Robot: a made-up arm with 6 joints. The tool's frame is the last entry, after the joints. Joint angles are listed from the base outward.
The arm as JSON. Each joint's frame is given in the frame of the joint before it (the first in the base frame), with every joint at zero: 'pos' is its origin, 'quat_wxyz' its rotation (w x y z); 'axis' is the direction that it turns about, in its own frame. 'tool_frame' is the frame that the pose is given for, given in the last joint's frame.
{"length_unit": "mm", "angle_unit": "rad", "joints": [
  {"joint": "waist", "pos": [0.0, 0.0, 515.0], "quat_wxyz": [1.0, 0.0, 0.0, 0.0], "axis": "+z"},
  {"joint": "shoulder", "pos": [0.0, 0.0, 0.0], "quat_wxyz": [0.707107, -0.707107, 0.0, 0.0], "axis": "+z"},
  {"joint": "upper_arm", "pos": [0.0, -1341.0, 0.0], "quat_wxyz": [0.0, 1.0, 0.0, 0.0], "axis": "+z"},
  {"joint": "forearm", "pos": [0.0, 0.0, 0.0], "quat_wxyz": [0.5, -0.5, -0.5, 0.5], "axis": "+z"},
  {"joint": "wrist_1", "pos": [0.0, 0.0, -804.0], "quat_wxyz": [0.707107, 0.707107, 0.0, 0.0], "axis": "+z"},
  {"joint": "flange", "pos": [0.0, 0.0, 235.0], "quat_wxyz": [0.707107, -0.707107, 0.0, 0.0], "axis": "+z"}
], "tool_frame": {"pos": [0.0, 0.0, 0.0], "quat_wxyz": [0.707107, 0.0, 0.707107, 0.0]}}
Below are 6 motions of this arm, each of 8 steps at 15 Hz.
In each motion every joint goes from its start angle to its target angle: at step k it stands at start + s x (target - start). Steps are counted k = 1, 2, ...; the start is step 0. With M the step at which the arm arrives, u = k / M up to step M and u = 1 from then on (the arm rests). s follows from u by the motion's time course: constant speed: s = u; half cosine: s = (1 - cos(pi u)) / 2; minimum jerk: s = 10 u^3 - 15 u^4 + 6 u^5.
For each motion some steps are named. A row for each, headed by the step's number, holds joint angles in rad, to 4 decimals.
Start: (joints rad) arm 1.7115 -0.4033 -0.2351 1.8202 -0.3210 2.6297
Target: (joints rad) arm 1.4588 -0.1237 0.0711 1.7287 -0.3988 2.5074
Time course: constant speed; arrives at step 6
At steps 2, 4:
2: 1.6273 -0.3101 -0.1330 1.7897 -0.3469 2.5889
4: 1.5430 -0.2169 -0.0310 1.7592 -0.3729 2.5482

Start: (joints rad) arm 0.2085 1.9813 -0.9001 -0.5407 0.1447 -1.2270
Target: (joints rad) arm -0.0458 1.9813 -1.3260 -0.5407 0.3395 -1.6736
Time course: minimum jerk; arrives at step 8
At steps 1, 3, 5, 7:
1: 0.2044 1.9813 -0.9069 -0.5407 0.1478 -1.2342
3: 0.1385 1.9813 -1.0173 -0.5407 0.1983 -1.3499
5: 0.0242 1.9813 -1.2088 -0.5407 0.2859 -1.5507
7: -0.0417 1.9813 -1.3192 -0.5407 0.3364 -1.6664

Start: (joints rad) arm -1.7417 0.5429 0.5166 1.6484 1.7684 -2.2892
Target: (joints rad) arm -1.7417 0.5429 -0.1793 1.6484 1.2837 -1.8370
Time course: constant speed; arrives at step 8
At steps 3, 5, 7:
3: -1.7417 0.5429 0.2556 1.6484 1.5866 -2.1196
5: -1.7417 0.5429 0.0817 1.6484 1.4655 -2.0066
7: -1.7417 0.5429 -0.0923 1.6484 1.3443 -1.8935

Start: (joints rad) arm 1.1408 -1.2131 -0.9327 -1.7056 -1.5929 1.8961
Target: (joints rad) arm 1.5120 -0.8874 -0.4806 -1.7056 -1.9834 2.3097
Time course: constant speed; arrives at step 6
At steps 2, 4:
2: 1.2645 -1.1045 -0.7820 -1.7056 -1.7231 2.0340
4: 1.3883 -0.9960 -0.6313 -1.7056 -1.8532 2.1718

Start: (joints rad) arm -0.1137 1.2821 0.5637 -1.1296 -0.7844 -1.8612
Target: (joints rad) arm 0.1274 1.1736 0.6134 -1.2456 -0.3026 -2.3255
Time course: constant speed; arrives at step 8
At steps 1, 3, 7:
1: -0.0836 1.2685 0.5699 -1.1441 -0.7242 -1.9192
3: -0.0233 1.2414 0.5823 -1.1731 -0.6037 -2.0353
7: 0.0973 1.1872 0.6072 -1.2311 -0.3628 -2.2675

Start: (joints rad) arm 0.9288 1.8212 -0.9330 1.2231 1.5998 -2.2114
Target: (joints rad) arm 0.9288 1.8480 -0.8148 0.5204 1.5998 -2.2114
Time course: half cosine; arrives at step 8
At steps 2, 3, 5, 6, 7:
2: 0.9288 1.8251 -0.9157 1.1202 1.5998 -2.2114
3: 0.9288 1.8295 -0.8965 1.0062 1.5998 -2.2114
5: 0.9288 1.8397 -0.8513 0.7373 1.5998 -2.2114
6: 0.9288 1.8441 -0.8321 0.6233 1.5998 -2.2114
7: 0.9288 1.8470 -0.8193 0.5471 1.5998 -2.2114

